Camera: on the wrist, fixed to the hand. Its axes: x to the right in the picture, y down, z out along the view.
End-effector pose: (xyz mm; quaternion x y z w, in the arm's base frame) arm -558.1 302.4 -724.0 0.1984 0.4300 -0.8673 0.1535
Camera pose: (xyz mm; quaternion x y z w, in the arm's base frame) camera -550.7 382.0 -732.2 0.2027 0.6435 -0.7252 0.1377
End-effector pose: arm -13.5 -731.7 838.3 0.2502 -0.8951 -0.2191 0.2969
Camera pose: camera 50.6 -772.1 864.9 0.2146 -0.7831 -0.4207 0.4047
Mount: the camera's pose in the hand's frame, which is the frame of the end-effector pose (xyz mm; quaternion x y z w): -10.2 -37.5 -70.3 -0.2425 0.0715 -0.0324 0.9670
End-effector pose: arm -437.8 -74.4 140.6 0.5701 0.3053 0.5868 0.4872
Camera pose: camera -498.6 -57.2 91.0 0.3813 0.2062 0.6665 0.6066
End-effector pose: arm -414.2 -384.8 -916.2 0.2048 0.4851 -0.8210 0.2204
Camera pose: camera -418.3 -304.6 -915.4 0.1876 0.6906 -0.6688 0.2015
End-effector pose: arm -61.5 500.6 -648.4 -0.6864 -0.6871 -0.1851 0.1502
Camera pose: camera -102.2 459.6 -592.6 -0.6646 -0.6310 -0.3995 0.0219
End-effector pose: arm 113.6 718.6 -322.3 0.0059 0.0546 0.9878 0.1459
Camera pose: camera 132.2 743.9 -396.2 -0.1021 -0.1761 0.9641 0.1706
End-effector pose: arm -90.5 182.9 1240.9 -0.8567 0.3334 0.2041 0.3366
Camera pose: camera -62.2 157.9 1311.8 -0.9354 0.2692 0.2060 0.1005
